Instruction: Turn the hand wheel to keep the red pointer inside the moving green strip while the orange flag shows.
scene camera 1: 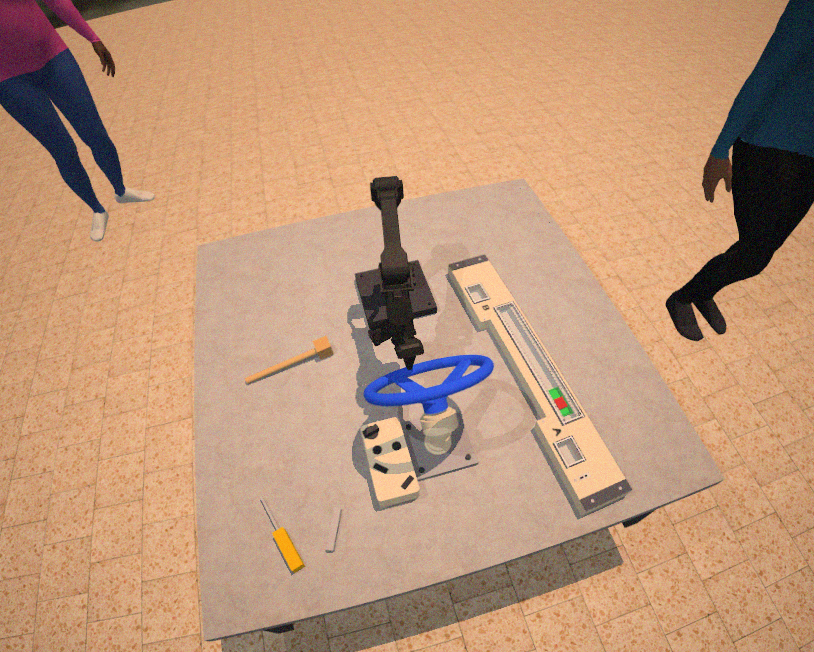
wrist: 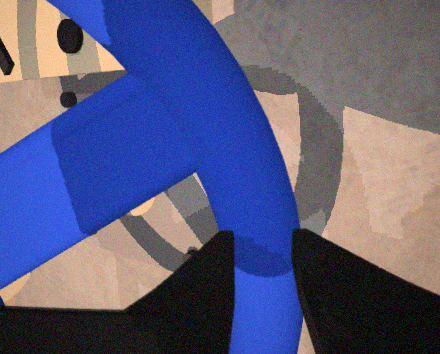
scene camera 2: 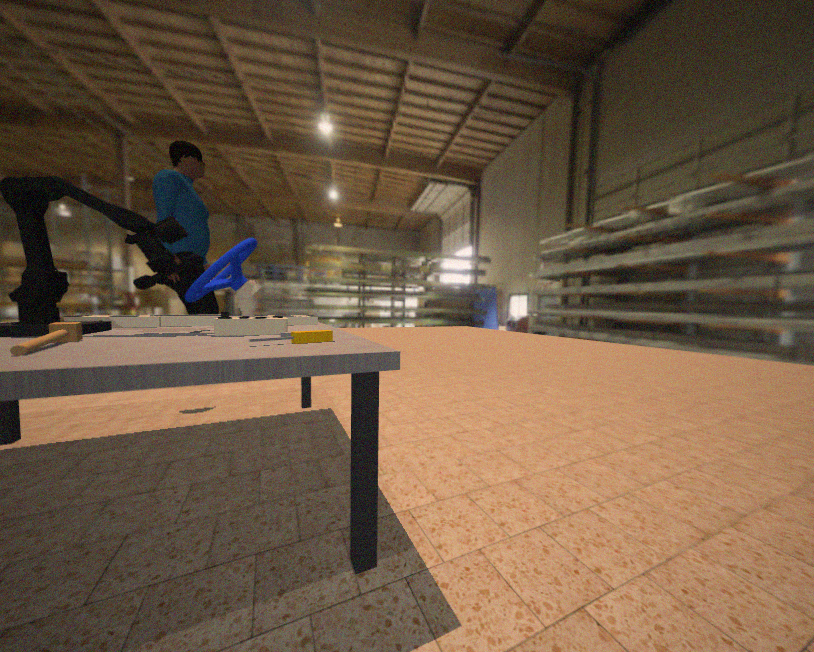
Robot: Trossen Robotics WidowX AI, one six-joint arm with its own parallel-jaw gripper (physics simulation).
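Pixels of known places: gripper, between the fingertips: [scene camera 1: 408,367] [wrist: 262,243]; arm's base, origin of its link: [scene camera 2: 38,323].
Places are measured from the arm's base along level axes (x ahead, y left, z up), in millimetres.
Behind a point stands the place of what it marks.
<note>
The blue hand wheel [scene camera 1: 407,397] {x 533, y -145, z 280 mm} [scene camera 2: 245,245] {x 516, y -184, z 251 mm} [wrist: 240,115] {x 353, y -122, z 96 mm} stands tilted on a pale hub. My gripper [scene camera 1: 409,365] {x 354, y -82, z 90 mm} [wrist: 262,243] {x 354, y -82, z 90 mm} is shut on the wheel's rim on the side nearest the arm's base, one finger on each side of it, close to a spoke. On the long cream gauge housing [scene camera 1: 597,468] {x 749, y 253, z 11 mm}, the red pointer [scene camera 1: 560,402] {x 556, y 260, z 12 mm} lies inside the green strip [scene camera 1: 555,393] {x 527, y 262, z 11 mm}, with green showing at both ends of it. Both are near the slot's lower end in scene camera 1's view. No orange flag shows; the two small square windows look pale.
A cream control box [scene camera 1: 390,478] [scene camera 2: 250,327] with black knobs stands beside the wheel's base. A wooden mallet [scene camera 1: 288,363] {x 156, y -377, z -7 mm} [scene camera 2: 44,339] {x 160, y -422, z -9 mm}, a yellow-handled screwdriver [scene camera 1: 288,550] {x 659, y -491, z -1 mm} [scene camera 2: 312,336] {x 650, y -508, z -13 mm} and a thin hex key [scene camera 1: 336,529] {x 645, y -375, z -15 mm} lie on the grey table [scene camera 1: 244,292] {x -194, y -464, z -29 mm}. Two people stand near the table.
</note>
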